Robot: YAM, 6 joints.
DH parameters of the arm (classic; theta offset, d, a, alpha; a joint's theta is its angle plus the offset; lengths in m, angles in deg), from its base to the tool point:
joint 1: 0 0.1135 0.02 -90
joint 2: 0 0 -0.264 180
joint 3: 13.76 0 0.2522 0
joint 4: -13.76 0 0.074 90
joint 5: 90 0 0 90
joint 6: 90 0.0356 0 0
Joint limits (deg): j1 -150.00..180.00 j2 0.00..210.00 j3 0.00..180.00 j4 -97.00..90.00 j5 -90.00..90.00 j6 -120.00..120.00
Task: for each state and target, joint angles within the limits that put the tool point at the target. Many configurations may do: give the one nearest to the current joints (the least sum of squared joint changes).
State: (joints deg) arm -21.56 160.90 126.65 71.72 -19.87 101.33
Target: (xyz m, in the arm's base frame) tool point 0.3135 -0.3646 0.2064
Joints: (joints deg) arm -50.91 133.36 79.56 90.00 -22.10 101.33
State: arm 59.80 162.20 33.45 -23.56 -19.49 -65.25
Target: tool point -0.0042 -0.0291 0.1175
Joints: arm 78.45 169.87 2.74 -52.98 2.76 -65.25
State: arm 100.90 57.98 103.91 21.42 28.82 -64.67
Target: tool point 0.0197 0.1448 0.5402
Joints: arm 89.93 53.11 76.71 13.44 33.25 -64.67
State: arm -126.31 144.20 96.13 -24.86 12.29 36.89
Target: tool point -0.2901 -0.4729 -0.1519
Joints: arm -120.99 186.82 136.47 0.30 8.47 36.89
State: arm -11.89 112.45 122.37 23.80 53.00 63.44
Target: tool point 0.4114 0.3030 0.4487
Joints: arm 39.16 128.42 133.33 23.71 44.29 63.44
